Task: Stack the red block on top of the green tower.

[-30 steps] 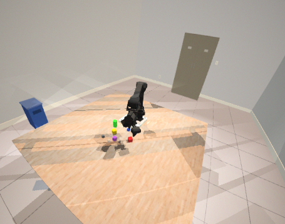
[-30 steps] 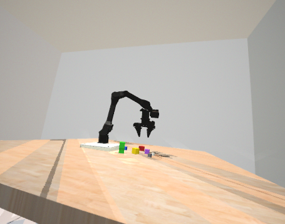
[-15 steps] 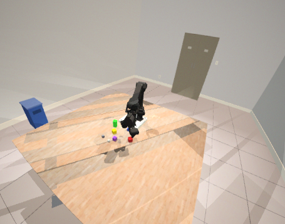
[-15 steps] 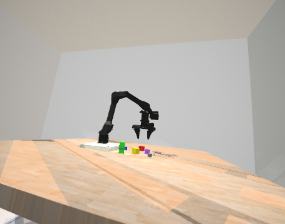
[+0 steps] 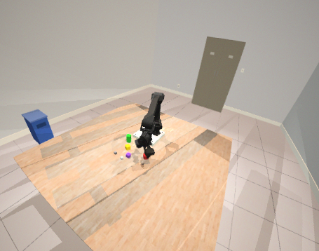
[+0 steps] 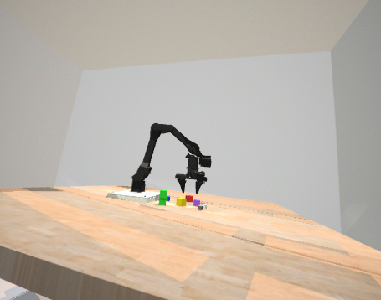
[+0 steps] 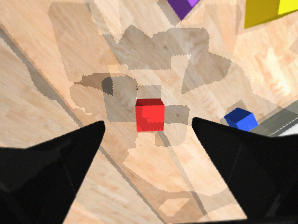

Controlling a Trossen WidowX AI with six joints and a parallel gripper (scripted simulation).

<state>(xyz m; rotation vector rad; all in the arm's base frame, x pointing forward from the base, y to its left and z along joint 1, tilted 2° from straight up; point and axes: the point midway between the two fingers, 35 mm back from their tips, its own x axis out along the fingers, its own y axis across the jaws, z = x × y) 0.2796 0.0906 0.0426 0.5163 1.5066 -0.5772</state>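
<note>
My gripper tip is 3 cm above the red block. The rest, counted from my gripper tip: yellow block: 17 cm to the right, 3 cm below, 1 cm ahead; blue block: 10 cm behind, 9 cm to the right, 3 cm below; purple block: 11 cm to the right, 7 cm ahead, 3 cm below.
</note>
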